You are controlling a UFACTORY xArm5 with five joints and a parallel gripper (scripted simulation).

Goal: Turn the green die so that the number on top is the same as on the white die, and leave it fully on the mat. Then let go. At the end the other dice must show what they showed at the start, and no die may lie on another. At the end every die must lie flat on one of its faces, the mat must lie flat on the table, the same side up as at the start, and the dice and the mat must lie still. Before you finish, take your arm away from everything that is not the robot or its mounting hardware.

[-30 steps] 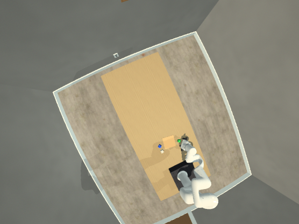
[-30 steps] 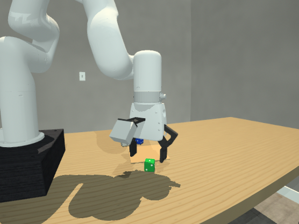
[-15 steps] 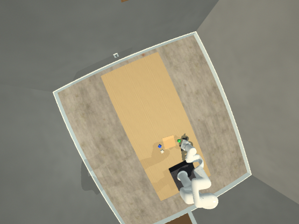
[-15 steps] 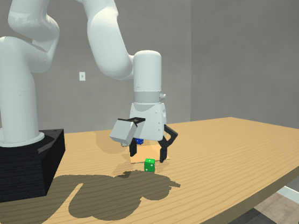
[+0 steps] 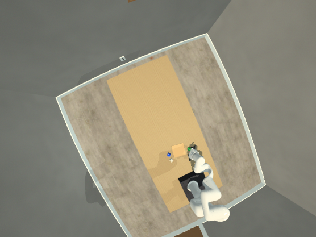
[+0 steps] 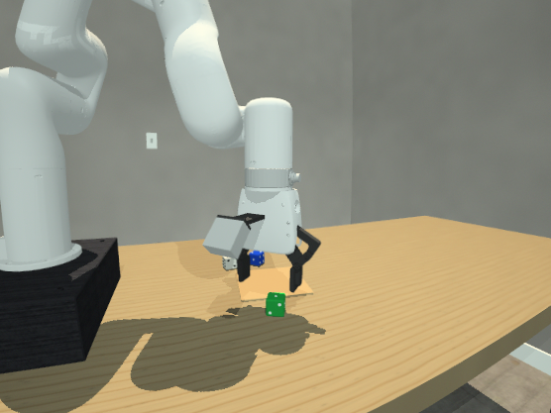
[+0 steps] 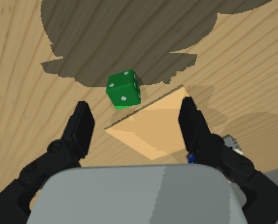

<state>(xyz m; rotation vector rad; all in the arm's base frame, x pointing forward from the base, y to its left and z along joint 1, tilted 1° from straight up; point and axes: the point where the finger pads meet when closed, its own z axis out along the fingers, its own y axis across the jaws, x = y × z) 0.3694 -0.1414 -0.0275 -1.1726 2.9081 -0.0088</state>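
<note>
Right now the green die is 40 mm below my hand, 10 mm to the right of it and 10 mm ahead of it. Round my hand: blue die 230 mm to the left, 60 mm ahead, 40 mm below; then tan mat 100 mm to the left, 60 mm below, 50 mm ahead; then white die 230 mm to the left, 40 mm below, 10 mm behind.
</note>
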